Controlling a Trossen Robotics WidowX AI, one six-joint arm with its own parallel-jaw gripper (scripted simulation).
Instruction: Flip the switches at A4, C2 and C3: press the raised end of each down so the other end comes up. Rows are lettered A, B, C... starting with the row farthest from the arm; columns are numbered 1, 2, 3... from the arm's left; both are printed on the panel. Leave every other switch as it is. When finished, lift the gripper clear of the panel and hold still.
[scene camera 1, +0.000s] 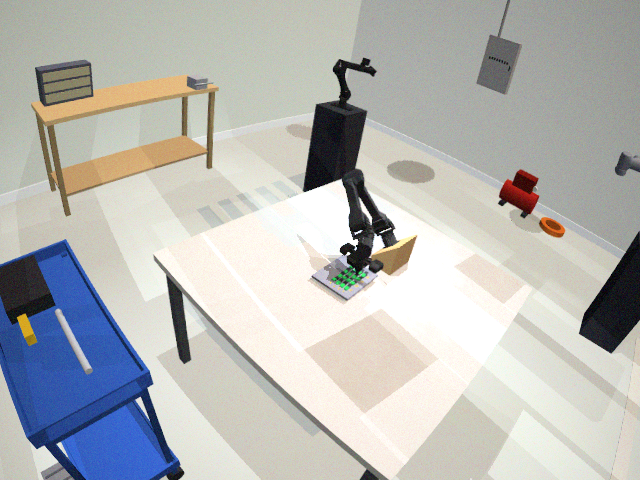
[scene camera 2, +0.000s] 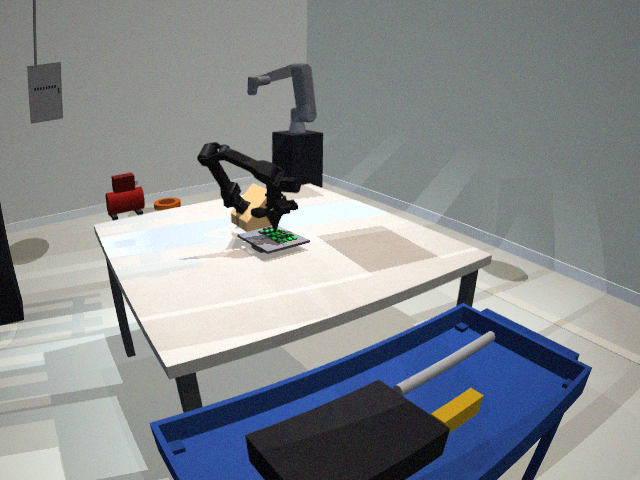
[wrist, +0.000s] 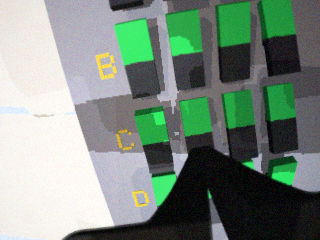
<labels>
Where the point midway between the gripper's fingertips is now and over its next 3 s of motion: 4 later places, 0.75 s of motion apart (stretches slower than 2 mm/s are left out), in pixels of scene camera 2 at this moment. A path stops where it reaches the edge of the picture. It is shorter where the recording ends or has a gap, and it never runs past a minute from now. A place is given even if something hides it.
My gripper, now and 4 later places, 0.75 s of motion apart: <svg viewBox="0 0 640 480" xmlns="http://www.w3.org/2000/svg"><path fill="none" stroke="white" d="M275 230L275 231L271 216L270 228L270 231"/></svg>
</labels>
